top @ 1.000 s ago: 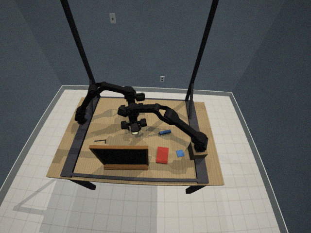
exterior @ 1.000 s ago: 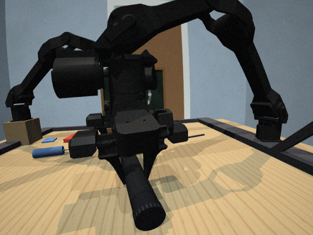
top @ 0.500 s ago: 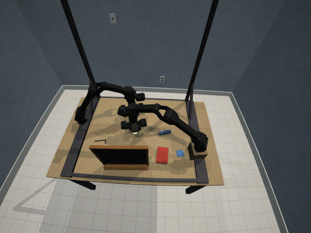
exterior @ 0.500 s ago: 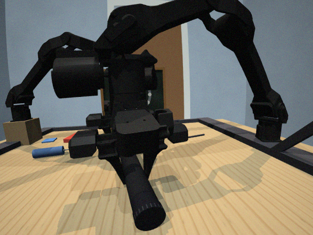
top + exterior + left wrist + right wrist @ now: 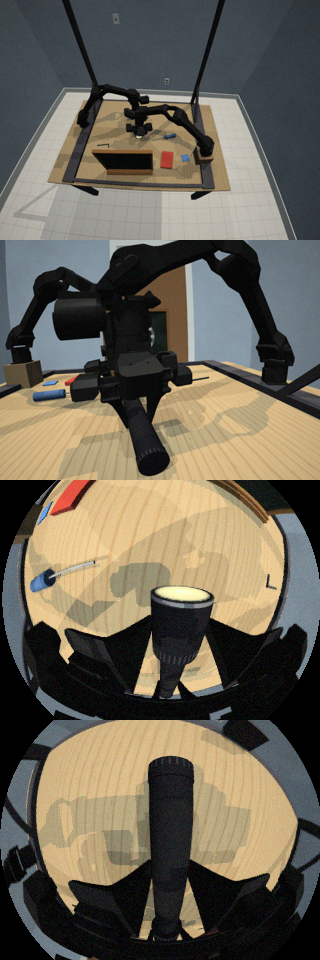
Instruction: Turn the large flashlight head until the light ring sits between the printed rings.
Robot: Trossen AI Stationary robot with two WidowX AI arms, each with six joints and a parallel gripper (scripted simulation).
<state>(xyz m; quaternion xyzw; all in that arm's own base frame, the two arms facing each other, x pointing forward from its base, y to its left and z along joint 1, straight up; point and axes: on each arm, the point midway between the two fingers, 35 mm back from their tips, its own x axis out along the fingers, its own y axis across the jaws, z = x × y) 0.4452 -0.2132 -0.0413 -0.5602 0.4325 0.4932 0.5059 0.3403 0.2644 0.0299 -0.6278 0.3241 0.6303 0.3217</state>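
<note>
My left hand is 30 mm above the flashlight head and 10 mm short of it. The rest, counted from my left hand: small blue block: 380 mm to the left, 90 mm ahead, 50 mm below; then red block: 260 mm to the left, 140 mm ahead, 50 mm below.
</note>
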